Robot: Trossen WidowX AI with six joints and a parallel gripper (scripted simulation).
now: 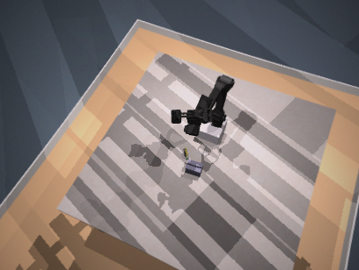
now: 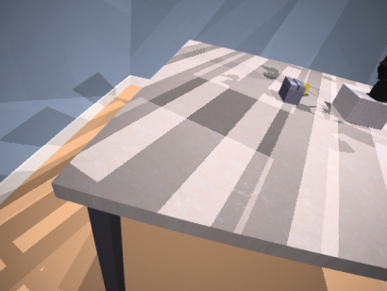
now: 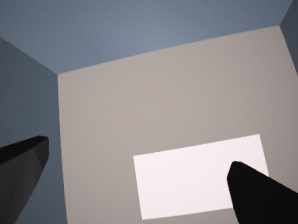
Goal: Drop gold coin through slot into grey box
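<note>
My gripper tip is now 12 cm past the gold coin, 4 cm to the left of it and 65 cm above it.
</note>
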